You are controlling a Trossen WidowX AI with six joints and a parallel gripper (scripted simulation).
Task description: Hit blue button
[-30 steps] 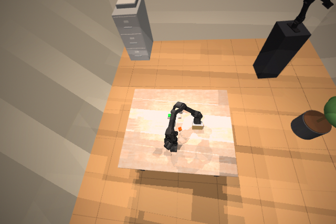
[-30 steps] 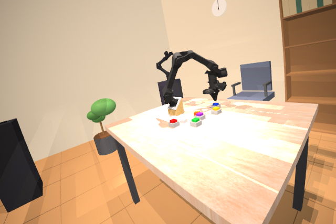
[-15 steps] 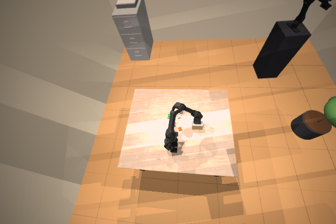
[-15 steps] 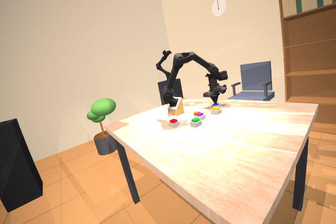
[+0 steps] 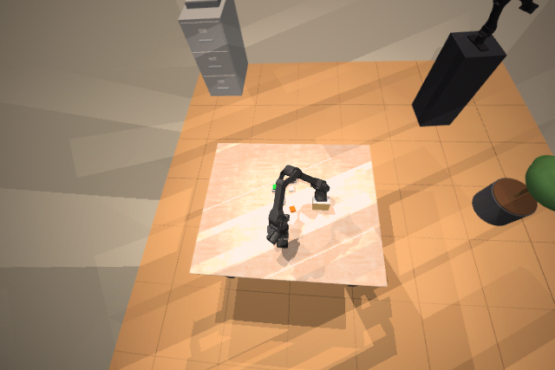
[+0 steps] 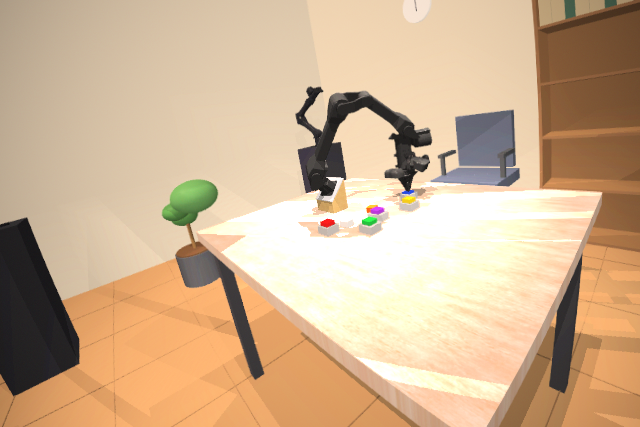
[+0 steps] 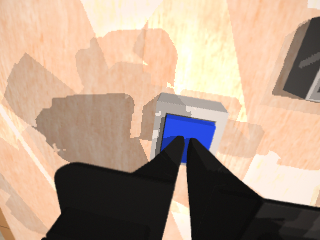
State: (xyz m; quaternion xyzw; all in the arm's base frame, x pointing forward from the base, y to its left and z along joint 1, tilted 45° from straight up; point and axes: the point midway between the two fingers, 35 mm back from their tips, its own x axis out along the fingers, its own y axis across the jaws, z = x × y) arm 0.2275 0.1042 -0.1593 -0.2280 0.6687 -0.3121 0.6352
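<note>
Now: the blue button 1 cm below my gripper tip. Also, from my gripper tip: orange block: 16 cm to the right, 6 cm behind, 2 cm below; purple button: 22 cm to the right, 1 cm ahead; yellow button: 10 cm to the right, 6 cm ahead.
</note>
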